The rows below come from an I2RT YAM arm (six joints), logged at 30 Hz.
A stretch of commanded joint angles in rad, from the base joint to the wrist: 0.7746, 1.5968, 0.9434, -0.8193, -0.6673, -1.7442; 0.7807, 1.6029, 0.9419, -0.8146, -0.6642, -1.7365; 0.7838, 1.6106, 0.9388, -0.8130, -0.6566, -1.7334; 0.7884, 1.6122, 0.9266, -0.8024, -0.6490, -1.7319; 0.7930, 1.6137, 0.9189, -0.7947, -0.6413, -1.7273; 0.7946, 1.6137, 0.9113, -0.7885, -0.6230, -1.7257; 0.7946, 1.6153, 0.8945, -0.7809, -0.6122, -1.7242; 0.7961, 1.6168, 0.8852, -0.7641, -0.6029, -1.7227; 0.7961, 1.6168, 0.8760, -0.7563, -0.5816, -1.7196; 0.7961, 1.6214, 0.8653, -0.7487, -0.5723, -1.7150; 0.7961, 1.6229, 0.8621, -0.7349, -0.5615, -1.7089
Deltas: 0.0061, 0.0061, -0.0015, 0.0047, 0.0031, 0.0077; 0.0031, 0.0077, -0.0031, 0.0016, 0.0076, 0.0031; 0.0046, 0.0016, -0.0122, 0.0106, 0.0076, 0.0015; 0.0046, 0.0015, -0.0077, 0.0077, 0.0077, 0.0046; 0.0016, 0.0000, -0.0076, 0.0062, 0.0183, 0.0016; 0.0000, 0.0016, -0.0168, 0.0076, 0.0108, 0.0015; 0.0015, 0.0015, -0.0093, 0.0168, 0.0093, 0.0015; 0.0000, 0.0000, -0.0092, 0.0078, 0.0213, 0.0031; 0.0000, 0.0046, -0.0107, 0.0076, 0.0093, 0.0046; 0.0000, 0.0015, -0.0032, 0.0138, 0.0108, 0.0061
